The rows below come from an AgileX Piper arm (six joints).
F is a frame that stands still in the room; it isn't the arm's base.
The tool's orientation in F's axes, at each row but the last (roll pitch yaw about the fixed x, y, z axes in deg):
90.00, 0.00, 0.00
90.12, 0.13, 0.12
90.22, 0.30, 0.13
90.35, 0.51, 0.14
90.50, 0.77, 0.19
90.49, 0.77, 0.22
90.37, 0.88, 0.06
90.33, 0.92, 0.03
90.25, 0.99, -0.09
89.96, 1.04, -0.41
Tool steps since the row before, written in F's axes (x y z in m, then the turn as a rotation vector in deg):
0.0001, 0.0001, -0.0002, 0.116, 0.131, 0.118
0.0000, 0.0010, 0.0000, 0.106, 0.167, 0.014
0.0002, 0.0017, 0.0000, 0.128, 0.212, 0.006
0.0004, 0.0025, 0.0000, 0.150, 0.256, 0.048
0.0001, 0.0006, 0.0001, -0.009, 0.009, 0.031
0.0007, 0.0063, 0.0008, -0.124, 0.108, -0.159
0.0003, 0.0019, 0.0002, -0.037, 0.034, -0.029
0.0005, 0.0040, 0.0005, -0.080, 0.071, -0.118
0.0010, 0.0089, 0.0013, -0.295, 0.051, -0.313
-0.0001, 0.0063, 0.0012, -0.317, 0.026, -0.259
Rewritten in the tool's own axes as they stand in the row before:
0.0001, -0.0002, -0.0001, 0.116, 0.118, -0.131
0.0000, 0.0000, -0.0010, 0.106, 0.014, -0.167
0.0002, 0.0000, -0.0017, 0.128, 0.006, -0.212
0.0004, 0.0000, -0.0025, 0.150, 0.048, -0.256
0.0001, 0.0001, -0.0006, -0.009, 0.031, -0.009
0.0007, 0.0008, -0.0063, -0.121, -0.162, -0.107
0.0003, 0.0002, -0.0019, -0.037, -0.030, -0.034
0.0005, 0.0005, -0.0040, -0.078, -0.120, -0.070
0.0010, 0.0013, -0.0089, -0.290, -0.318, -0.049
-0.0002, 0.0012, -0.0063, -0.312, -0.265, -0.024

